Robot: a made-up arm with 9 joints. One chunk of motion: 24 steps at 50 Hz.
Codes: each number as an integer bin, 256 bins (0 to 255) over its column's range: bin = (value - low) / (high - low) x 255, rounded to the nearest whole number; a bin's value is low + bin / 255 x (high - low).
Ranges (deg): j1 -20..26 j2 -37..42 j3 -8..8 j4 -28..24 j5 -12..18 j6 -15..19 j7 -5..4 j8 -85..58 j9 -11..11
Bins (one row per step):
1: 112 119 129 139 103 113 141 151 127
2: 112 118 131 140 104 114 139 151 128
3: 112 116 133 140 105 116 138 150 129
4: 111 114 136 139 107 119 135 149 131
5: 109 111 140 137 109 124 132 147 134
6: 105 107 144 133 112 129 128 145 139
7: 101 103 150 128 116 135 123 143 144
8: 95 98 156 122 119 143 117 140 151
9: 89 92 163 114 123 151 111 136 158
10: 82 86 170 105 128 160 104 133 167
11: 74 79 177 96 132 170 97 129 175
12: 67 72 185 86 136 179 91 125 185
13: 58 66 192 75 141 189 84 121 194
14: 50 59 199 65 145 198 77 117 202
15: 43 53 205 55 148 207 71 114 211
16: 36 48 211 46 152 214 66 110 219
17: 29 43 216 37 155 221 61 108 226
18: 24 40 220 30 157 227 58 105 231
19: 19 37 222 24 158 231 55 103 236
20: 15 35 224 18 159 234 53 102 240
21: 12 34 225 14 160 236 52 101 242
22: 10 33 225 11 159 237 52 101 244
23: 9 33 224 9 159 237 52 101 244
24: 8 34 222 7 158 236 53 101 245
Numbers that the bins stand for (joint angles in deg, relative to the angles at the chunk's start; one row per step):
1: 0.20 -0.13 0.09 0.35 0.12 0.07 -0.02 -0.32 -0.04
2: 0.20 -0.44 0.22 0.55 0.24 0.20 -0.09 -0.32 0.04
3: 0.20 -1.06 0.35 0.55 0.35 0.47 -0.13 -0.88 0.13
4: 0.02 -1.68 0.53 0.35 0.59 0.87 -0.24 -1.44 0.30
5: -0.34 -2.61 0.78 -0.06 0.82 1.53 -0.34 -2.56 0.56
6: -1.06 -3.85 1.04 -0.88 1.18 2.20 -0.48 -3.69 0.99
7: -1.78 -5.09 1.41 -1.90 1.65 3.00 -0.66 -4.81 1.42
8: -2.86 -6.64 1.79 -3.12 2.00 4.07 -0.87 -6.49 2.03
9: -3.95 -8.50 2.23 -4.75 2.47 5.13 -1.08 -8.73 2.63
10: -5.21 -10.36 2.67 -6.59 3.06 6.33 -1.33 -10.42 3.41
11: -6.65 -12.53 3.11 -8.42 3.53 7.67 -1.58 -12.66 4.10
12: -7.91 -14.69 3.61 -10.46 4.00 8.87 -1.79 -14.90 4.96
13: -9.54 -16.55 4.05 -12.71 4.59 10.20 -2.04 -17.15 5.74
14: -10.98 -18.72 4.49 -14.75 5.06 11.40 -2.28 -19.39 6.43
15: -12.24 -20.58 4.86 -16.78 5.41 12.60 -2.49 -21.07 7.20
16: -13.51 -22.13 5.24 -18.62 5.88 13.53 -2.67 -23.31 7.89
17: -14.77 -23.68 5.55 -20.45 6.24 14.47 -2.85 -24.44 8.50
18: -15.67 -24.61 5.80 -21.88 6.47 15.27 -2.95 -26.12 8.93
19: -16.57 -25.54 5.93 -23.11 6.59 15.80 -3.06 -27.24 9.36
20: -17.29 -26.16 6.05 -24.33 6.71 16.20 -3.13 -27.80 9.71
21: -17.84 -26.47 6.12 -25.15 6.82 16.47 -3.16 -28.36 9.88
22: -18.20 -26.78 6.12 -25.76 6.71 16.60 -3.16 -28.36 10.05
23: -18.38 -26.78 6.05 -26.16 6.71 16.60 -3.16 -28.36 10.05
24: -18.56 -26.47 5.93 -26.57 6.59 16.47 -3.13 -28.36 10.14

